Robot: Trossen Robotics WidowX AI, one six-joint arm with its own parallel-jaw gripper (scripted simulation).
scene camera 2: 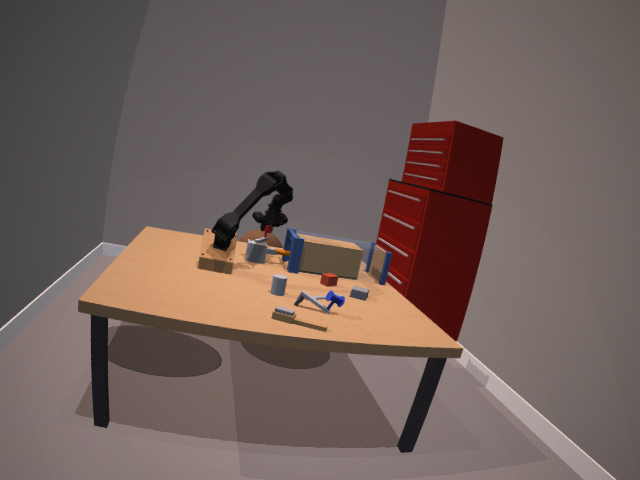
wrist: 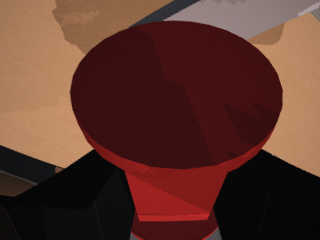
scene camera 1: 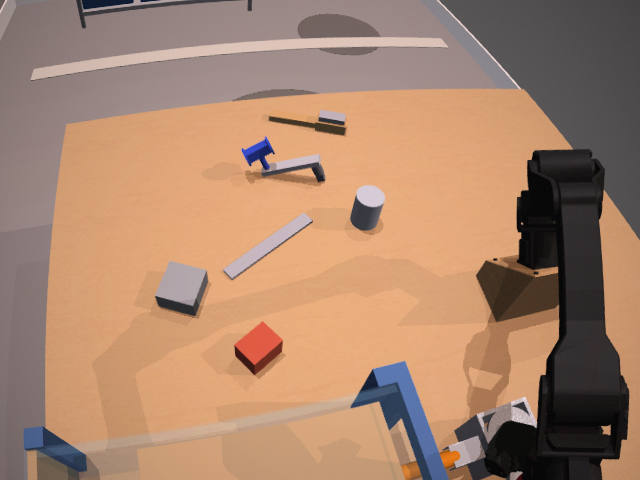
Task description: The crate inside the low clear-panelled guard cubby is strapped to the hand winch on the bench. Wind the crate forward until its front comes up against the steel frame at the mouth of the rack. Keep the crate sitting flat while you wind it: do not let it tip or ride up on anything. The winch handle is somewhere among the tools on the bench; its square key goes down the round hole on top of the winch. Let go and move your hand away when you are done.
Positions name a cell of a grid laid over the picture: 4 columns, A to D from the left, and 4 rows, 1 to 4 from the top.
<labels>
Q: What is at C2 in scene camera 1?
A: A brush.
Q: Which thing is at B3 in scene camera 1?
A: A red block.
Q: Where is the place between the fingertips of my gripper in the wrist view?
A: C3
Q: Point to a red flared knob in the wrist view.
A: C2
</labels>
